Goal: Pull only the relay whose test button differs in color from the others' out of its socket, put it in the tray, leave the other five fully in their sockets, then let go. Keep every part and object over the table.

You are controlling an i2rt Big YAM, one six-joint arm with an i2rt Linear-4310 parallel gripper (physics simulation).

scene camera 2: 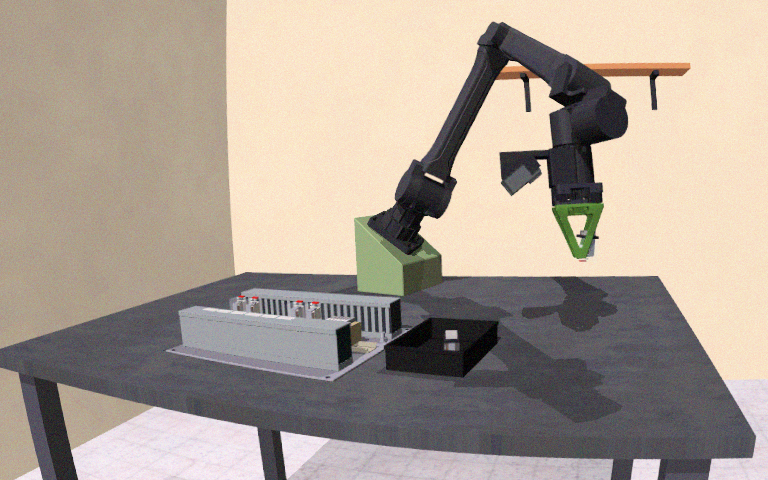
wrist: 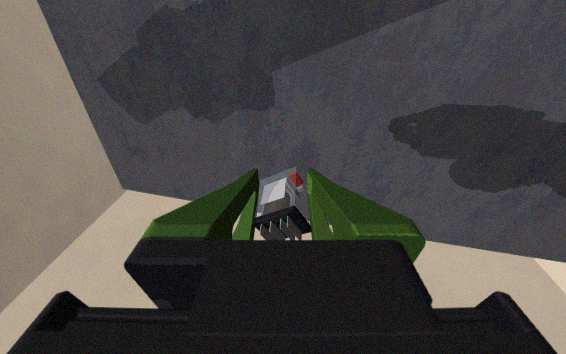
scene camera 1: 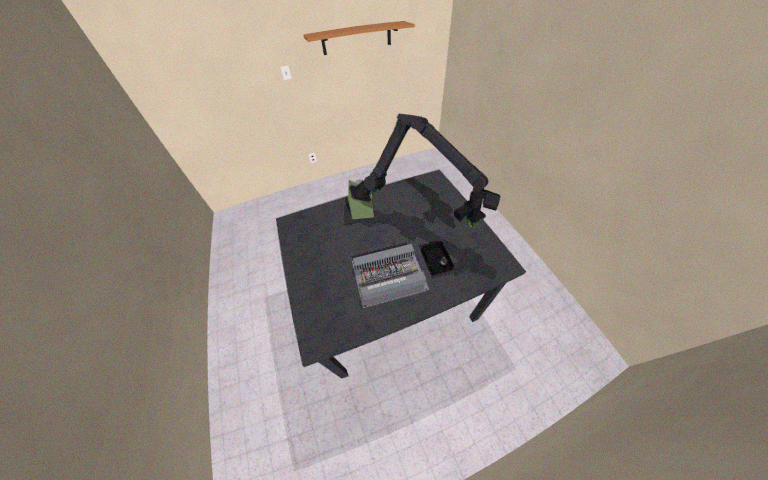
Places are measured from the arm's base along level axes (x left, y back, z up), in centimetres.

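Pixels of known places: gripper, fingertip midpoint: [scene camera 2: 579, 258] [wrist: 282, 176] [scene camera 1: 470, 226]; arm's base, origin of the base link: [scene camera 2: 394, 234] [scene camera 1: 359, 194].
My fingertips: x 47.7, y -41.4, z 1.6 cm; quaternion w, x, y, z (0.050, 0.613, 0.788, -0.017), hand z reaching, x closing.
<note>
Ahead of a thing's pixels: the offset from my fingertips to its top centre. Level surfaces: height alone.
My gripper [scene camera 1: 473, 223] [scene camera 2: 579, 255] [wrist: 282, 176] is shut on a clear relay {dx +1.0, dy +0.5, dz +3.8 cm} [scene camera 2: 589, 246] [wrist: 276, 192] with a red button. The relay is held upside down and tilted, pins up, high above the table to the right of the tray. The black tray {dx -18.7, dy -4.9, dz -10.3 cm} [scene camera 1: 427, 260] [scene camera 2: 423, 361] holds another relay {dx -16.6, dy -8.1, dz -9.1 cm} [scene camera 1: 443, 262] [scene camera 2: 451, 336], whose button colour I cannot tell in these views. Several relays with red tops {dx -39.7, dy -6.3, dz -6.9 cm} [scene camera 2: 314, 309] stand in the row between the grey ducts; their lower parts and sockets are hidden in scene camera 2. The tray does not show in the wrist view.
The grey panel with two slotted ducts {dx -44.5, dy -6.3, dz -12.8 cm} [scene camera 1: 391, 295] [scene camera 2: 260, 337] lies left of the tray, close beside it. The green arm base [scene camera 1: 361, 209] [scene camera 2: 379, 266] stands at the back of the dark table {dz -13.8 cm} [scene camera 1: 322, 322] [scene camera 2: 226, 396]. The table's right edge is near the gripper.
</note>
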